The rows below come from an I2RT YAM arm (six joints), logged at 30 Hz.
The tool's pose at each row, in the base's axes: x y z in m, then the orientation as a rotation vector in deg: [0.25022 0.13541 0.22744 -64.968 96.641 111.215]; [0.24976 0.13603 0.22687 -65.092 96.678 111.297]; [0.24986 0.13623 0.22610 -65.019 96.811 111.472]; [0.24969 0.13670 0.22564 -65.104 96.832 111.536]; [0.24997 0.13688 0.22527 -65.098 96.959 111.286]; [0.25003 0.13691 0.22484 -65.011 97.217 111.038]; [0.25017 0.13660 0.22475 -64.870 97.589 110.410]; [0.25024 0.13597 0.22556 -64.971 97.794 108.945]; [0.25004 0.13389 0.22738 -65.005 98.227 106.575]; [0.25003 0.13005 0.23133 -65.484 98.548 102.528]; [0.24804 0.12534 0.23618 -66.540 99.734 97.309]
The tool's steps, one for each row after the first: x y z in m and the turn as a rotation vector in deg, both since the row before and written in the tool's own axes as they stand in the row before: [0.00056 -0.00022 0.00075 -0.077 0.109 0.047]; [0.00045 -0.00064 0.00017 -0.062 0.022 0.192]; [0.00033 -0.00031 0.00051 -0.059 0.074 0.034]; [0.00005 -0.00049 0.00008 0.200 0.029 -0.051]; [0.00027 -0.00034 0.00002 0.254 0.030 0.049]; [0.00006 -0.00008 -0.00034 0.550 0.010 -0.070]; [-0.00048 0.00065 -0.00064 1.001 0.035 -0.662]; [-0.00071 0.00181 -0.00197 1.683 0.032 -0.970]; [-0.00202 0.00333 -0.00389 2.664 0.209 -1.980]; [-0.00145 0.00529 -0.00442 3.491 1.057 -2.088]
